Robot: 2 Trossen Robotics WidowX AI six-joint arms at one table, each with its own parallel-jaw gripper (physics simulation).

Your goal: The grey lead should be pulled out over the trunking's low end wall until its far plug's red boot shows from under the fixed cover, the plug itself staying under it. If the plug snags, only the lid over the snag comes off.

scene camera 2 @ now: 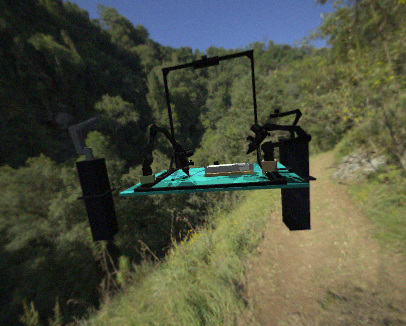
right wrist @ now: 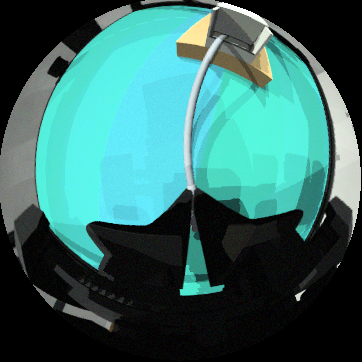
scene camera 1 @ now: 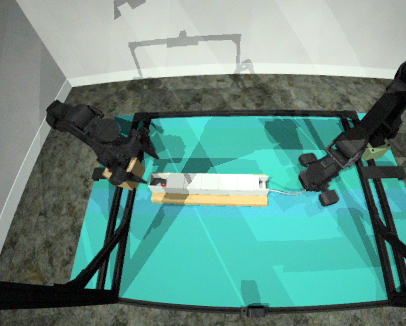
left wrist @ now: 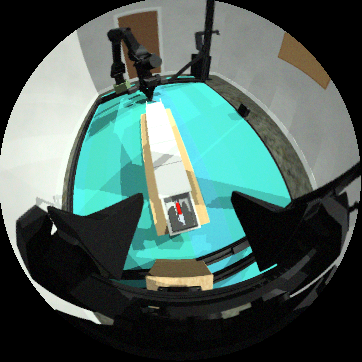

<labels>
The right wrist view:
my right gripper: 191,192
trunking: 242,52
grey lead: 203,67
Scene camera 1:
my left gripper: 152,170
my right gripper: 305,190
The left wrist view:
my left gripper: 188,196
trunking: 163,208
</labels>
